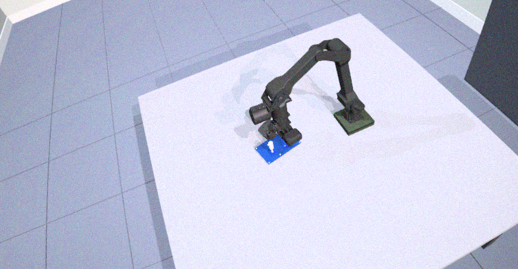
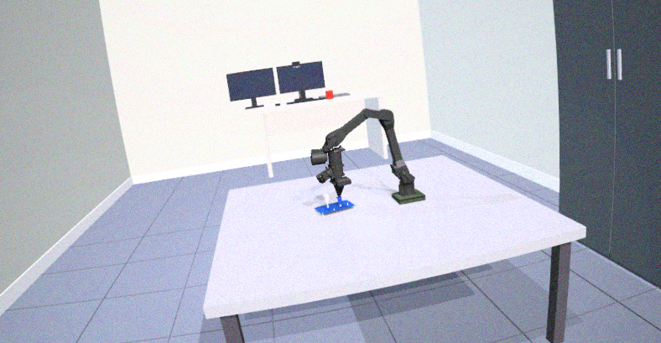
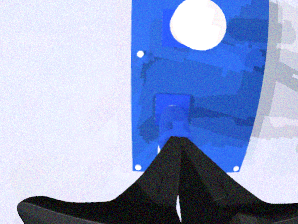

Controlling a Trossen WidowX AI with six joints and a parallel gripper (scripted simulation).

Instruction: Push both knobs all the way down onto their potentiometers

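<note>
The white knob is 60 mm ahead of my gripper tip, 10 mm to the left of it and 10 mm above it.
</note>
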